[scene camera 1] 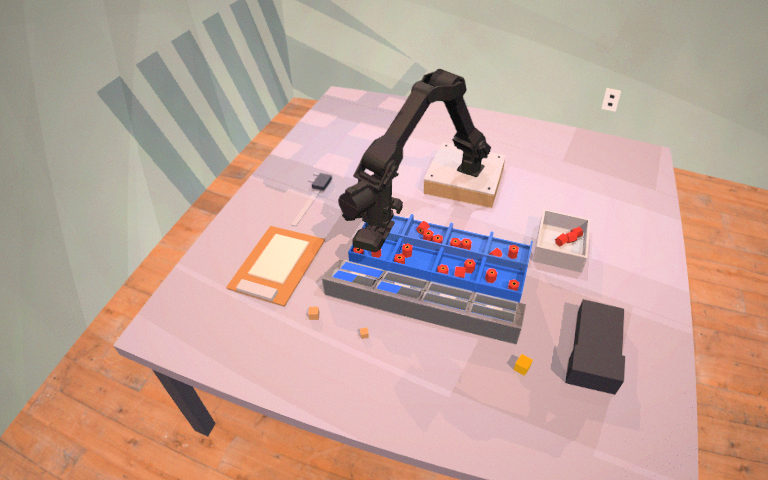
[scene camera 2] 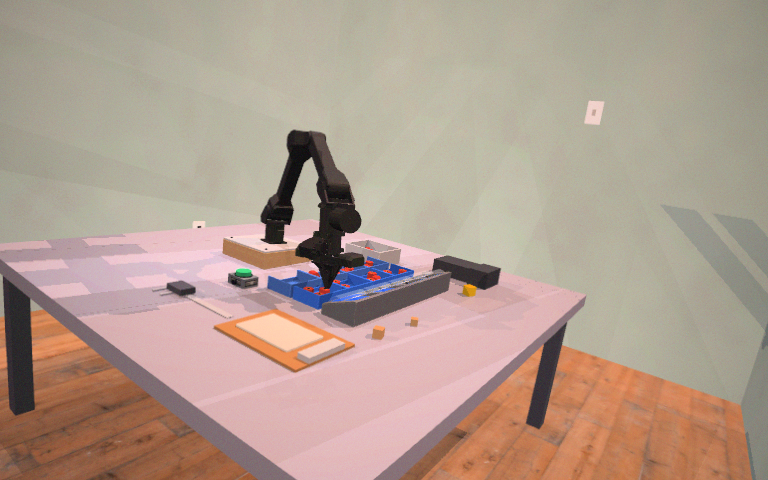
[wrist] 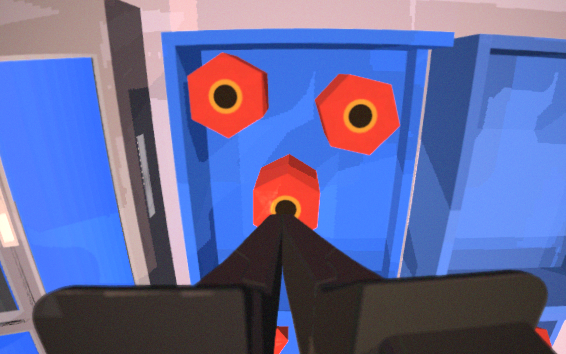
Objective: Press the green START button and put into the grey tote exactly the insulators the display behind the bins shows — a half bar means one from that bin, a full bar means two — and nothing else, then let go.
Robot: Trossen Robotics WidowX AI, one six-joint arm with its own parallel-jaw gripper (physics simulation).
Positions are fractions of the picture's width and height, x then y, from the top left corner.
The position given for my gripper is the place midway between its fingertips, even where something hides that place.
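There is a grey tote (scene camera 2: 0.50, 0.53) that I can see, and in the same view I see my gripper (scene camera 2: 0.43, 0.60). The wrist view has my gripper in it as well (wrist: 0.50, 0.64).
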